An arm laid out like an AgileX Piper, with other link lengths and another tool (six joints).
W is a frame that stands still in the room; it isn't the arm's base.
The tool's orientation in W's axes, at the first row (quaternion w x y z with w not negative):
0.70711 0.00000 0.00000 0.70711
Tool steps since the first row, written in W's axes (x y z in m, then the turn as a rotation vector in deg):
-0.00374 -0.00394 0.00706 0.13 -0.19 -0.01
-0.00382 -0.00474 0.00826 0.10 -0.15 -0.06
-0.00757 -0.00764 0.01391 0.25 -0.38 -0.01
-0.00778 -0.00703 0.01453 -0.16 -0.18 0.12
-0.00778 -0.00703 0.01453 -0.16 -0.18 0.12
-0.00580 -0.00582 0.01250 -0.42 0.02 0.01
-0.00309 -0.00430 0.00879 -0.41 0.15 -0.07
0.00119 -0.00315 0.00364 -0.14 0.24 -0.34
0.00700 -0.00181 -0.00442 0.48 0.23 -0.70
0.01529 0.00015 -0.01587 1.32 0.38 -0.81
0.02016 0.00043 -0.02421 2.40 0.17 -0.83
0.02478 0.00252 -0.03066 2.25 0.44 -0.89
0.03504 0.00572 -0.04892 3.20 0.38 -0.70
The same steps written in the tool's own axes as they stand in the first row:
-0.00394 0.00374 0.00706 -0.19 -0.13 -0.01
-0.00474 0.00382 0.00826 -0.15 -0.10 -0.06
-0.00764 0.00757 0.01391 -0.38 -0.25 -0.01
-0.00703 0.00778 0.01453 -0.18 0.16 0.12
-0.00703 0.00778 0.01453 -0.18 0.16 0.12
-0.00582 0.00580 0.01250 0.02 0.42 0.01
-0.00430 0.00309 0.00879 0.15 0.41 -0.07
-0.00315 -0.00119 0.00364 0.24 0.14 -0.34
-0.00181 -0.00700 -0.00442 0.23 -0.48 -0.70
0.00015 -0.01529 -0.01587 0.38 -1.32 -0.81
0.00043 -0.02016 -0.02421 0.17 -2.40 -0.83
0.00252 -0.02478 -0.03066 0.44 -2.25 -0.89
0.00572 -0.03504 -0.04892 0.38 -3.20 -0.70

